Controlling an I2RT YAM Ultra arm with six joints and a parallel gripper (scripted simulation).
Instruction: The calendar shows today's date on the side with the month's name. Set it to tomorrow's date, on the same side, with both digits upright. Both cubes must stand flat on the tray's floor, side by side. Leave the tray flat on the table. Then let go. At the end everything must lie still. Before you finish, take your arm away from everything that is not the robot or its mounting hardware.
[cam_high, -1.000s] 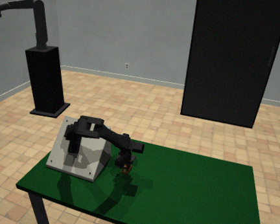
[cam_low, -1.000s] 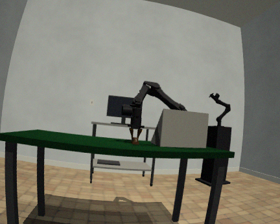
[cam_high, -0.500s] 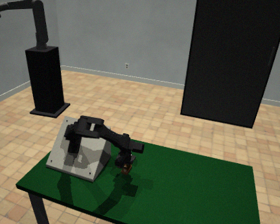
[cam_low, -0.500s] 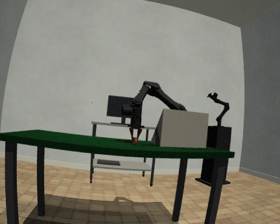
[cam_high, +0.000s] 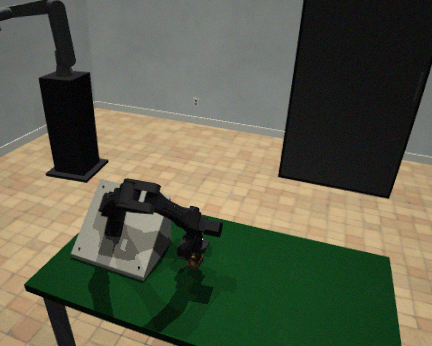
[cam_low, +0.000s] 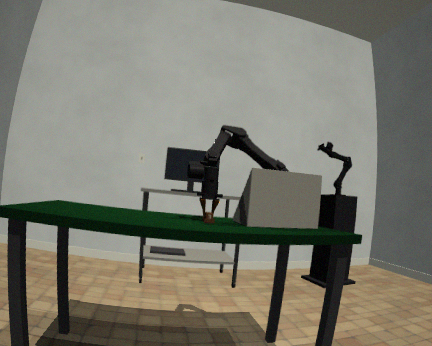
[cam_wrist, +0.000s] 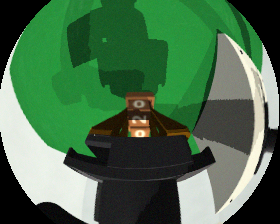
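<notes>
My gripper is now 2 cm to the right of the wooden calendar tray and 2 cm above it.
</notes>
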